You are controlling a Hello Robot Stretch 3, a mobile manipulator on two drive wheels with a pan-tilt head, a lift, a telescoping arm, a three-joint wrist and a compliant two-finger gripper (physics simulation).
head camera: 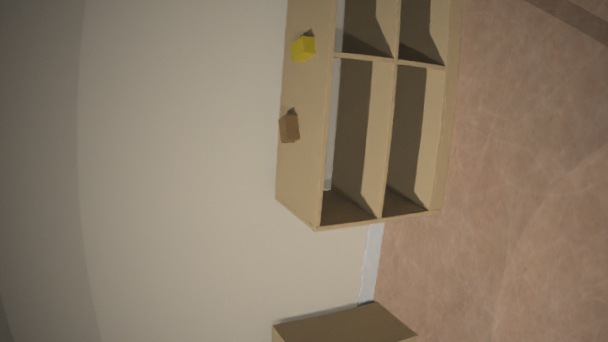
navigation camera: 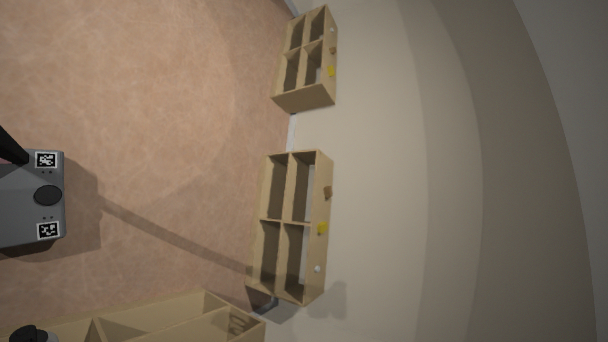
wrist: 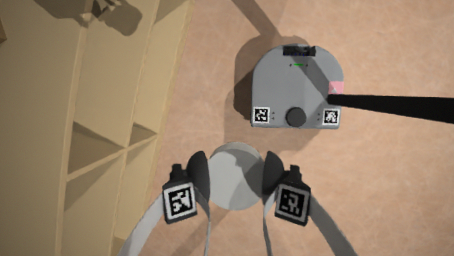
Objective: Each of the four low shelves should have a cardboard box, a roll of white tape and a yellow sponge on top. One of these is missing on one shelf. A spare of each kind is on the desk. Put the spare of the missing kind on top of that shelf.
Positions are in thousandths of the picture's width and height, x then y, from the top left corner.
Labels:
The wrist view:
my gripper: 517, 658
white tape roll: 521, 662

